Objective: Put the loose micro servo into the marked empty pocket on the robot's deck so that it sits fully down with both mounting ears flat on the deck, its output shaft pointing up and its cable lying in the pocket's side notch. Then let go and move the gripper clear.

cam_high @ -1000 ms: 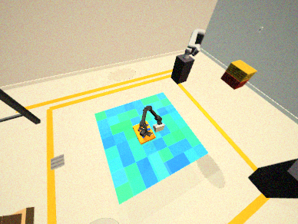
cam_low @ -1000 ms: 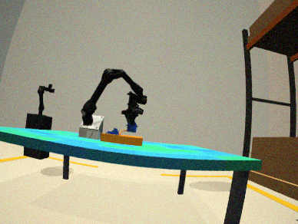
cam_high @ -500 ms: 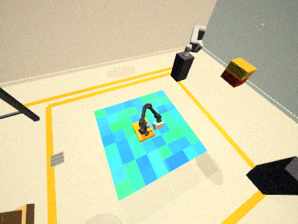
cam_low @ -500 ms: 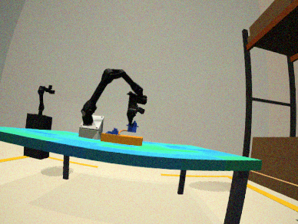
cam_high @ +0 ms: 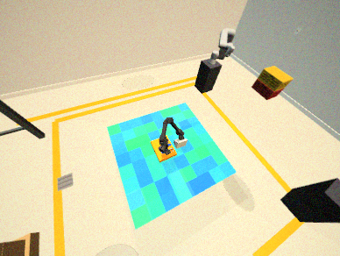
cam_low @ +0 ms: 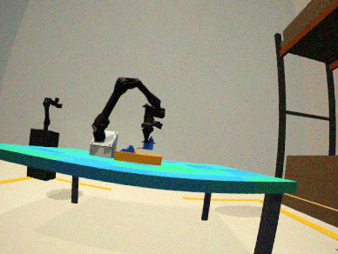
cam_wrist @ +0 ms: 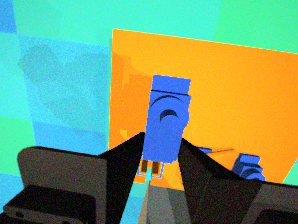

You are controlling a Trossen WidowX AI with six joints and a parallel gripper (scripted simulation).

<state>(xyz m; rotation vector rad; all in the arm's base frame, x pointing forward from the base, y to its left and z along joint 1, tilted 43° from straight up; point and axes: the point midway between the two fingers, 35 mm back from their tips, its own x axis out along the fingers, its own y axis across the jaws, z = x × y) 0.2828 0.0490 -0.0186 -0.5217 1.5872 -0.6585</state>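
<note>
My gripper tip is now 2 cm short of the orange robot deck, 8 cm to the left of it and 10 cm above it.
</note>
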